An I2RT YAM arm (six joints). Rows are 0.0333 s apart.
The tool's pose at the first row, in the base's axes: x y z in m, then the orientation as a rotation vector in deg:
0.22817, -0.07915, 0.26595, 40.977, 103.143, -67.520
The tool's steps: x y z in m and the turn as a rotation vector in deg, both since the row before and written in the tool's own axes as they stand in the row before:
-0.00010, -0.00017, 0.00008, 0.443, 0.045, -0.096
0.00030, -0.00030, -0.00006, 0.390, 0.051, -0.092
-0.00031, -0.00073, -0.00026, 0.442, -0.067, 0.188
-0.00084, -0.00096, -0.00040, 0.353, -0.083, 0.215
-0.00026, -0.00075, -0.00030, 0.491, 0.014, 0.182
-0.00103, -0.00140, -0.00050, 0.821, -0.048, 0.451
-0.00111, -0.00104, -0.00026, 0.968, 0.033, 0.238
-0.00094, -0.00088, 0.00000, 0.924, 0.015, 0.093
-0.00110, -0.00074, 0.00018, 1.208, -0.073, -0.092
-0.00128, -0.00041, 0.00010, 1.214, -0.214, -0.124
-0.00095, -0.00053, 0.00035, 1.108, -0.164, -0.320
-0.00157, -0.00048, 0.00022, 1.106, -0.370, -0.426
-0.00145, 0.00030, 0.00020, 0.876, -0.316, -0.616
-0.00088, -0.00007, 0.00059, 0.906, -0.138, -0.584
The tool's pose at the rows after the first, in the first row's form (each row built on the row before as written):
0.22811, -0.07929, 0.26610, 41.185, 103.024, -68.009
0.22770, -0.07935, 0.26598, 41.370, 102.931, -68.442
0.22717, -0.07939, 0.26662, 41.729, 102.559, -68.761
0.22666, -0.07939, 0.26786, 42.047, 102.200, -68.977
0.22607, -0.07939, 0.26847, 42.487, 101.871, -69.332
0.22525, -0.07944, 0.27008, 43.288, 101.175, -69.838
0.22482, -0.07957, 0.27156, 44.062, 100.590, -70.609
0.22452, -0.07988, 0.27277, 44.681, 100.090, -71.435
0.22445, -0.08030, 0.27404, 45.251, 99.478, -72.671
0.22472, -0.08054, 0.27534, 45.690, 98.759, -73.958
0.22479, -0.08103, 0.27637, 45.953, 98.242, -75.263
0.22516, -0.08138, 0.27795, 45.970, 97.619, -76.674
0.22614, -0.08150, 0.27907, 45.751, 97.269, -77.982
0.22662, -0.08208, 0.27982, 45.713, 97.012, -79.262

